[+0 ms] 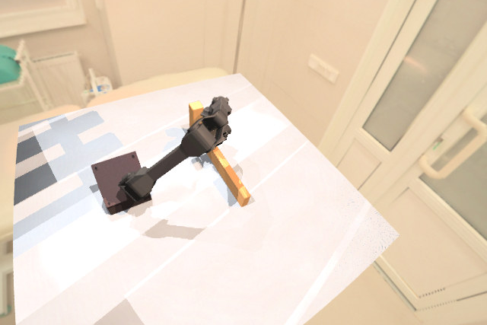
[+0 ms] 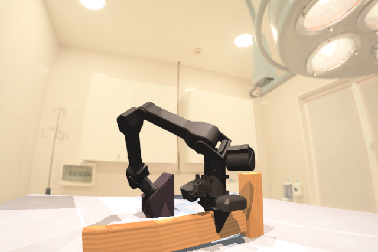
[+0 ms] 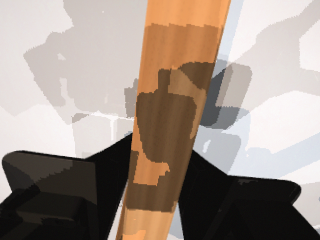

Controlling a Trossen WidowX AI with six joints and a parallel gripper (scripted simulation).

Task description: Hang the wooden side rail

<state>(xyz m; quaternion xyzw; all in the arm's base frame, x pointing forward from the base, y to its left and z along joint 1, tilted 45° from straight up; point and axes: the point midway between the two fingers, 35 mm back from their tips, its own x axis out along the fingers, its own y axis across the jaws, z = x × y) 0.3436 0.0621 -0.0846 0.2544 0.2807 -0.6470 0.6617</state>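
Now: gripper tip 10 mm past the headboard post, 120 mm to the right of it and 40 mm below it.
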